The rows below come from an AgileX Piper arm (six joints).
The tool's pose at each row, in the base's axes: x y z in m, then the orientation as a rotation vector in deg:
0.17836, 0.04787, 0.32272, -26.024, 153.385, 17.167
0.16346, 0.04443, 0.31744, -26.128, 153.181, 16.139
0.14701, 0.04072, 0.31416, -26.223, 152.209, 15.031
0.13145, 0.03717, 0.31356, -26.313, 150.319, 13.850
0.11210, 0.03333, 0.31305, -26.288, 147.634, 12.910
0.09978, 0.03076, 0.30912, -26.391, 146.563, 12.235
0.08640, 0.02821, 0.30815, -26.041, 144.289, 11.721
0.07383, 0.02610, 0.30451, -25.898, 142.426, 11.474
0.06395, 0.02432, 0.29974, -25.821, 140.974, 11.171
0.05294, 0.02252, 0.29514, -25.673, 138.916, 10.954
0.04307, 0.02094, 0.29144, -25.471, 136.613, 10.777
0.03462, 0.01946, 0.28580, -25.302, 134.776, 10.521
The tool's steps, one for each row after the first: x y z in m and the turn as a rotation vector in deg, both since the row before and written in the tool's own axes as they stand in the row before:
0.01605, 0.00139, -0.00151, 0.719, -0.146, -0.273
0.01659, 0.00200, -0.00399, 0.831, -0.882, -0.437
0.01452, 0.00219, -0.00628, 0.957, -1.760, -0.634
0.01750, 0.00335, -0.00847, 0.879, -2.558, -0.677
0.01274, 0.00180, -0.00286, 0.543, -0.978, -0.409
0.01197, 0.00244, -0.00610, 0.629, -2.242, -0.297
0.01245, 0.00242, -0.00387, 0.359, -1.819, -0.307
0.01082, 0.00175, -0.00184, 0.351, -1.403, -0.291
0.01151, 0.00219, -0.00289, 0.356, -2.010, -0.337
0.00993, 0.00205, -0.00328, 0.360, -2.261, -0.338
0.01005, 0.00163, -0.00133, 0.372, -1.796, -0.297

